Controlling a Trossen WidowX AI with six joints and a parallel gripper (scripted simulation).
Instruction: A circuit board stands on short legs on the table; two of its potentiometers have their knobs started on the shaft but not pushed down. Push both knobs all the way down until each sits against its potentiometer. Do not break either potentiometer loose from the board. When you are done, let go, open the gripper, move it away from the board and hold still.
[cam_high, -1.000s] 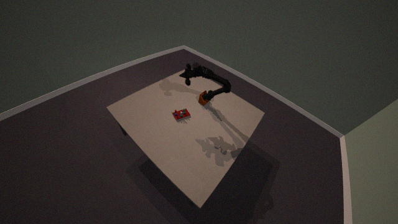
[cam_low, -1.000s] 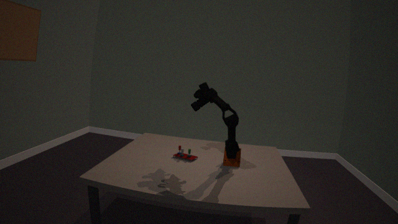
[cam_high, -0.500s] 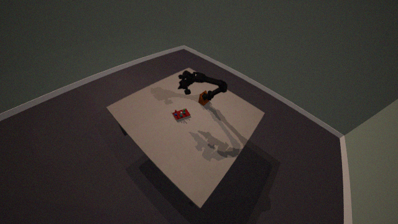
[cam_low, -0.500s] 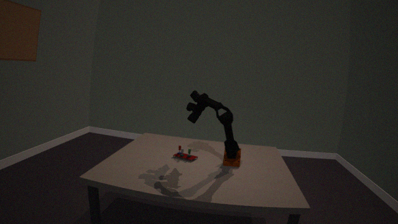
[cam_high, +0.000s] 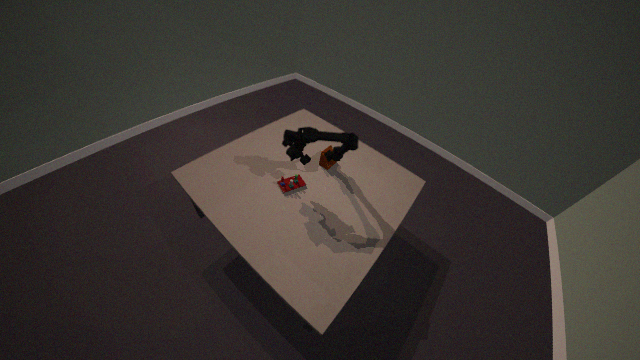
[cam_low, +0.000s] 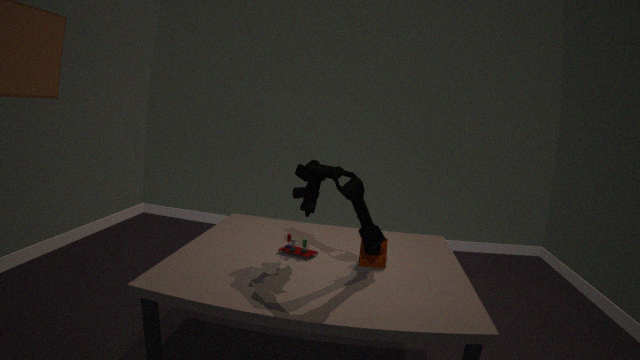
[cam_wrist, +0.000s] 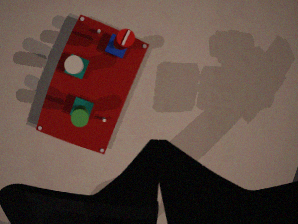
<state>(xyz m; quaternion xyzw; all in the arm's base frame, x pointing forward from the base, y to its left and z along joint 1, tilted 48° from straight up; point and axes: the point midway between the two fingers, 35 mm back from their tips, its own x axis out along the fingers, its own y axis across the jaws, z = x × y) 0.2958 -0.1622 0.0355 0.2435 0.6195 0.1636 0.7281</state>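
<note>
Right now my gripper tip is 120 mm above the green knob and 40 mm to the right of it. From my gripper tip the other things lie so: red knob (110 mm below, 70 mm ahead).
</note>
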